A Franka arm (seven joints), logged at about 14 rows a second.
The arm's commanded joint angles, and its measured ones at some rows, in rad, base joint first. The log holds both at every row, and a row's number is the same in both.
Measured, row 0: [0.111 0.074 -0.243 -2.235 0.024 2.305 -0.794]
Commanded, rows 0 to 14: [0.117 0.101 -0.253 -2.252 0.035 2.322 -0.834]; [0.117 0.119 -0.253 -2.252 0.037 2.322 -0.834]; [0.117 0.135 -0.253 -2.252 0.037 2.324 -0.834]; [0.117 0.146 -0.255 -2.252 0.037 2.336 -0.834]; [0.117 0.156 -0.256 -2.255 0.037 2.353 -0.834]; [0.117 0.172 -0.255 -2.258 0.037 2.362 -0.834]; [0.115 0.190 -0.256 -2.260 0.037 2.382 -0.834]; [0.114 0.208 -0.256 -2.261 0.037 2.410 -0.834]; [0.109 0.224 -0.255 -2.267 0.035 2.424 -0.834]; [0.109 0.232 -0.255 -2.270 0.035 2.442 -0.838]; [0.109 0.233 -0.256 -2.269 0.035 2.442 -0.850]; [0.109 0.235 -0.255 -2.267 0.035 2.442 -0.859]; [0.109 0.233 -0.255 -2.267 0.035 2.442 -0.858]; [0.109 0.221 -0.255 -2.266 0.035 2.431 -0.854]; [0.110 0.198 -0.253 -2.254 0.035 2.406 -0.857]
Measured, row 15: [0.110 0.240 -0.250 -2.259 0.024 2.428 -0.827]
